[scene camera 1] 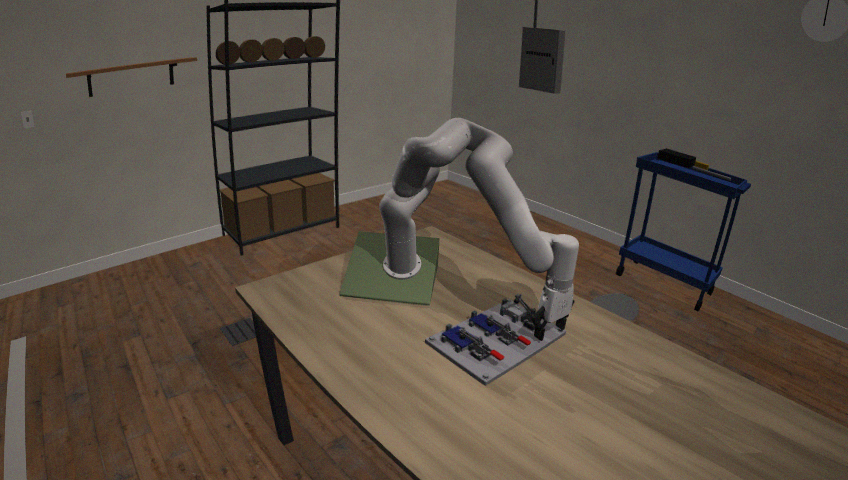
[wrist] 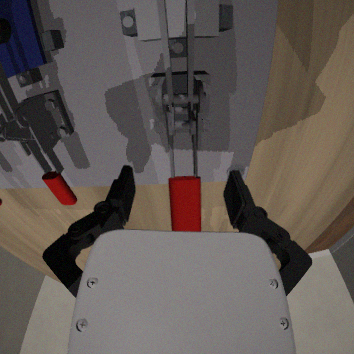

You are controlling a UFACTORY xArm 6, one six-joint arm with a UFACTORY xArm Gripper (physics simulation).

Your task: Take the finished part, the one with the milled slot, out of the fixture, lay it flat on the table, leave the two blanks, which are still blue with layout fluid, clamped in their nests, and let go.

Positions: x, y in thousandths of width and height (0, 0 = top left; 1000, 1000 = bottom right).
I see my gripper (scene camera 1: 648, 693) and a grey fixture plate (scene camera 1: 609, 736).
My gripper shows as well in the wrist view (wrist: 510, 507). The grey fixture plate also shows in the wrist view (wrist: 290, 213).
